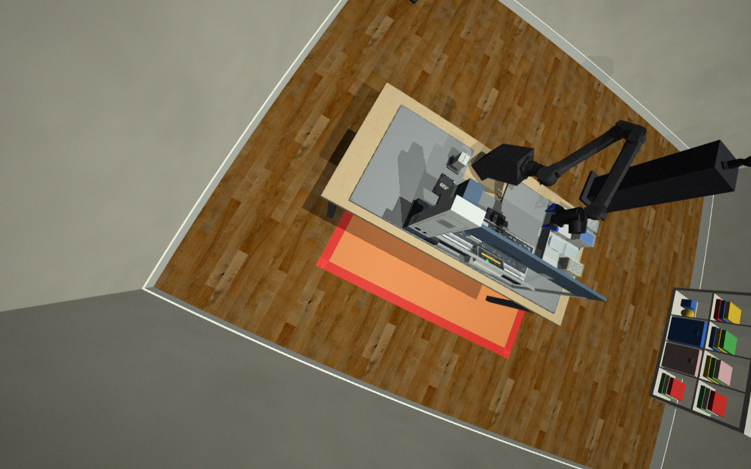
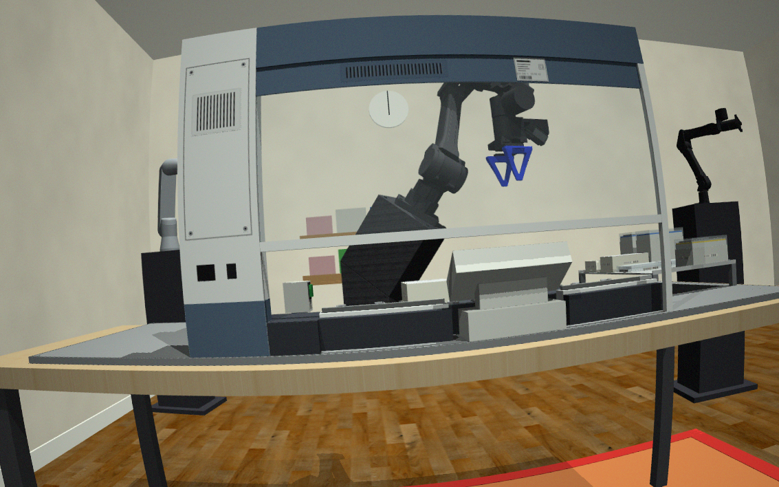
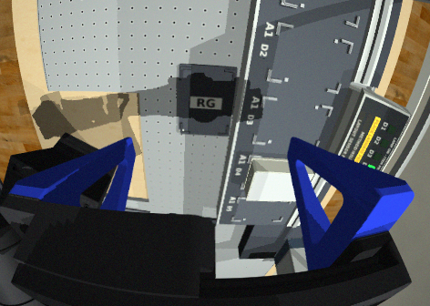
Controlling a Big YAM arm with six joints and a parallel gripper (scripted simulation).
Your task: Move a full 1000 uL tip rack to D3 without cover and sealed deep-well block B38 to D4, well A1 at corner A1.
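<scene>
My gripper is now 32 cm past the blue tip rack, 45 cm to the right of it and 17 cm above it. Round my hand: curved post 32 cm ahead, 25 cm to the left, 6 cm below; crossbar 37 cm ahead, 11 cm to the right, 12 cm below; clear front panel 37 cm ahead, 11 cm to the right, 3 cm above.
</scene>
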